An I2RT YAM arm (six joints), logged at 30 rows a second.
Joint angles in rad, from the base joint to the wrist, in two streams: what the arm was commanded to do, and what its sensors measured. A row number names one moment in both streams.
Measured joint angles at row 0:
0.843, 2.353, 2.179, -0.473, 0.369, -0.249
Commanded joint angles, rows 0 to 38:
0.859, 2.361, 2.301, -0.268, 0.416, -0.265
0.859, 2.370, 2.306, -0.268, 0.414, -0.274
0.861, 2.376, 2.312, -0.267, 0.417, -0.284
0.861, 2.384, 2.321, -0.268, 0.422, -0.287
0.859, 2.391, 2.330, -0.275, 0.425, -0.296
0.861, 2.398, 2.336, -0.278, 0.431, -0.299
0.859, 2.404, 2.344, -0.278, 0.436, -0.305
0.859, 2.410, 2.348, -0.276, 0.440, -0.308
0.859, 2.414, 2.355, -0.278, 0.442, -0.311
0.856, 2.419, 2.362, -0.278, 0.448, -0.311
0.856, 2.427, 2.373, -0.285, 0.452, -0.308
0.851, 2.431, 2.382, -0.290, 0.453, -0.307
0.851, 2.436, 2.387, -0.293, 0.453, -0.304
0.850, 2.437, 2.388, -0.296, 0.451, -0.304
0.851, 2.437, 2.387, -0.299, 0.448, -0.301
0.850, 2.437, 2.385, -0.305, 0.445, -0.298
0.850, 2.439, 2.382, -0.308, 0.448, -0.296
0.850, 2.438, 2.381, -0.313, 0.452, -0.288
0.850, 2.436, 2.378, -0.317, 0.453, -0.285
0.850, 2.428, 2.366, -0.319, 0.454, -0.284
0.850, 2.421, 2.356, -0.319, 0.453, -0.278
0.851, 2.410, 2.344, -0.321, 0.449, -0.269
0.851, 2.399, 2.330, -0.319, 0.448, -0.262
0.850, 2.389, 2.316, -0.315, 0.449, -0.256
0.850, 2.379, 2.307, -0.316, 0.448, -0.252
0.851, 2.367, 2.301, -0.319, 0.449, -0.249
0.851, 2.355, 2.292, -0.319, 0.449, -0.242
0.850, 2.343, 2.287, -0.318, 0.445, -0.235
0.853, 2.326, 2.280, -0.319, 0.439, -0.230
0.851, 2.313, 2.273, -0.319, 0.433, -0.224
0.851, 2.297, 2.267, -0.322, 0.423, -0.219
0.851, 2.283, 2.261, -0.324, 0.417, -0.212
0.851, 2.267, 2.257, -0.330, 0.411, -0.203
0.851, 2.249, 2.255, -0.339, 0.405, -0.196
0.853, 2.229, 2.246, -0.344, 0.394, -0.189
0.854, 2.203, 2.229, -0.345, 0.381, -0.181
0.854, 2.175, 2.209, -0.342, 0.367, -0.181
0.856, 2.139, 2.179, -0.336, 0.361, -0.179
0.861, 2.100, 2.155, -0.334, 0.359, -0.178
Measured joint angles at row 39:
0.857, 2.264, 2.214, -0.385, 0.400, -0.211
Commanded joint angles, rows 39 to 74:
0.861, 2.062, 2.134, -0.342, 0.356, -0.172
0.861, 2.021, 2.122, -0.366, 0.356, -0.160
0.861, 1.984, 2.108, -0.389, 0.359, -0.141
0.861, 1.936, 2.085, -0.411, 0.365, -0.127
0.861, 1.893, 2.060, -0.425, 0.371, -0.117
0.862, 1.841, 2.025, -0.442, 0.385, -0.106
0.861, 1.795, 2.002, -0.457, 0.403, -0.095
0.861, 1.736, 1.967, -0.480, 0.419, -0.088
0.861, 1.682, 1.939, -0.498, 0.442, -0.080
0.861, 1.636, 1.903, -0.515, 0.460, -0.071
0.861, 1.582, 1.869, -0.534, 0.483, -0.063
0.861, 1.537, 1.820, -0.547, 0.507, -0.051
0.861, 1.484, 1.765, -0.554, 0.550, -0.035
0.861, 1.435, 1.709, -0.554, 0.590, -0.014
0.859, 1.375, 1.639, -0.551, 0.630, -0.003
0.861, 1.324, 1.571, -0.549, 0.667, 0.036
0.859, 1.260, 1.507, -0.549, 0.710, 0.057
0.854, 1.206, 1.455, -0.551, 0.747, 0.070
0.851, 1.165, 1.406, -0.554, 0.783, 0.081
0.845, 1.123, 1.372, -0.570, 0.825, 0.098
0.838, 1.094, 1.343, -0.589, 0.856, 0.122
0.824, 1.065, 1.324, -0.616, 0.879, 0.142
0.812, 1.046, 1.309, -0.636, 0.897, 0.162
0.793, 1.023, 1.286, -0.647, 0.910, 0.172
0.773, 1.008, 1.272, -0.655, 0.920, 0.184
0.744, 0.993, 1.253, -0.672, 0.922, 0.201
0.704, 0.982, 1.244, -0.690, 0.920, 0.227
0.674, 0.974, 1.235, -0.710, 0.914, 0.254
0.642, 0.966, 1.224, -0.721, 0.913, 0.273
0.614, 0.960, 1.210, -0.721, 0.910, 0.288
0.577, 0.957, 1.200, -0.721, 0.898, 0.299
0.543, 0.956, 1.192, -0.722, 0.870, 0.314
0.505, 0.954, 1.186, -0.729, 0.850, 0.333
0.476, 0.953, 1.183, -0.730, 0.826, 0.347
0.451, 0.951, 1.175, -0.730, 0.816, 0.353
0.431, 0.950, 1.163, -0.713, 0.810, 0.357
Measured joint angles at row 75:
0.506, 0.961, 1.197, -0.698, 0.846, 0.272
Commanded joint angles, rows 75 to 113:
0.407, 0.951, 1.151, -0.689, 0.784, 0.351
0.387, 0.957, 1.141, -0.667, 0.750, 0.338
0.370, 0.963, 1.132, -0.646, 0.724, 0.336
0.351, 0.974, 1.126, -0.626, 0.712, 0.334
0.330, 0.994, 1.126, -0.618, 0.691, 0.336
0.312, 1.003, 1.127, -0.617, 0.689, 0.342
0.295, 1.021, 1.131, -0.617, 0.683, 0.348
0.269, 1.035, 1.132, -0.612, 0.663, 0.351
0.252, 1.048, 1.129, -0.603, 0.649, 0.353
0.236, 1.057, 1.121, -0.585, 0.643, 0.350
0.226, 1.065, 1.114, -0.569, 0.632, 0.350
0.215, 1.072, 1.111, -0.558, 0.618, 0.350
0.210, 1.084, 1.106, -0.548, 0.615, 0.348
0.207, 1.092, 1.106, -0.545, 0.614, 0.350
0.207, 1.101, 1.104, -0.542, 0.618, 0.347
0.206, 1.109, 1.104, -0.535, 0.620, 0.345
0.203, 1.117, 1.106, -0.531, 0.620, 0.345
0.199, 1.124, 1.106, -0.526, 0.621, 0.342
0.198, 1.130, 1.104, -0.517, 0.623, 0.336
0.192, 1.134, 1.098, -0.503, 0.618, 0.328
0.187, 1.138, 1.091, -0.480, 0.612, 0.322
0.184, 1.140, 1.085, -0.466, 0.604, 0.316
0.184, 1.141, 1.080, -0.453, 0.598, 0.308
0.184, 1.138, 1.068, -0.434, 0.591, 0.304
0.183, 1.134, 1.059, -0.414, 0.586, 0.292
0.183, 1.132, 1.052, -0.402, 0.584, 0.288
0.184, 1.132, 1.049, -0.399, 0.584, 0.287
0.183, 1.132, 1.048, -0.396, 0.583, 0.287
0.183, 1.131, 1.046, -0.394, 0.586, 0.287
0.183, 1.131, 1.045, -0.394, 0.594, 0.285
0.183, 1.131, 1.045, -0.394, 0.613, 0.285
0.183, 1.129, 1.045, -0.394, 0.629, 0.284
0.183, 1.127, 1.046, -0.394, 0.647, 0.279
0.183, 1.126, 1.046, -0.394, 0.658, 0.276
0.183, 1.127, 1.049, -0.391, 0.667, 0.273
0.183, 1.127, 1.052, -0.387, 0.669, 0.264
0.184, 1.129, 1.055, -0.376, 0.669, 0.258
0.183, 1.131, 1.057, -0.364, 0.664, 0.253
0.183, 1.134, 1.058, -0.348, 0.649, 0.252
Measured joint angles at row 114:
0.188, 1.135, 1.052, -0.436, 0.617, 0.277
